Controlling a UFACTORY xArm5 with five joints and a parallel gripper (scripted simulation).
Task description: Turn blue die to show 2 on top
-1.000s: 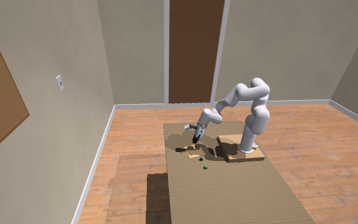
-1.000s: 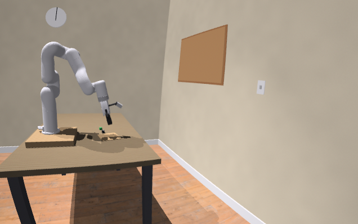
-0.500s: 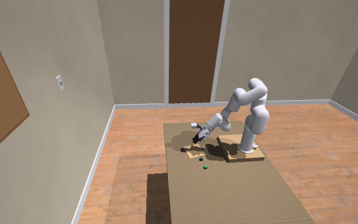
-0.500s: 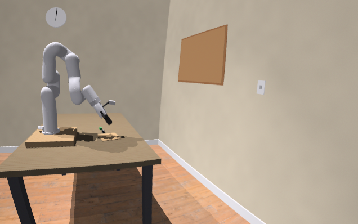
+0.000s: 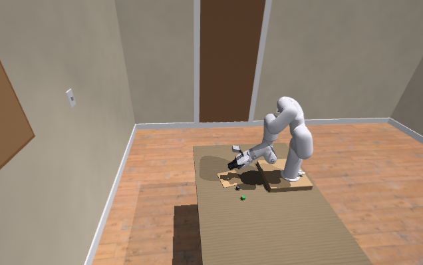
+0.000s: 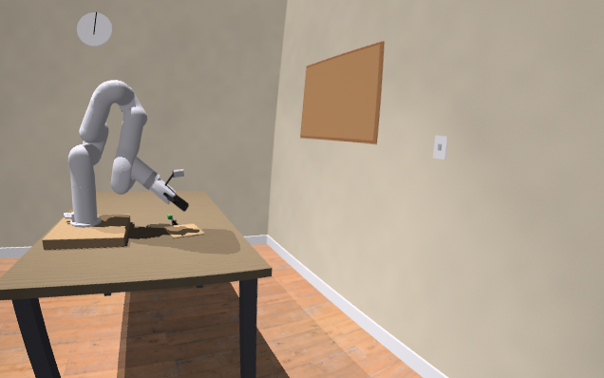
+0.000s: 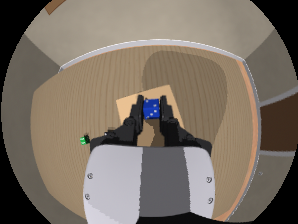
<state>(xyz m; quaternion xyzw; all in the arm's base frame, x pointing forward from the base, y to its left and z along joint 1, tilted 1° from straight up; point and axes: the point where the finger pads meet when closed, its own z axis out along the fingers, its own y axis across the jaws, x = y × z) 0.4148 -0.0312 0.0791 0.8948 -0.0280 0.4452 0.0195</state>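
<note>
Now: hand 110 mm above the tan mat. Round my hand: blue die (10 mm below, 10 mm ahead); then green die (190 mm to the left, 110 mm below, 50 mm behind); then black die (110 mm below, 100 mm to the left, 40 mm behind).
</note>
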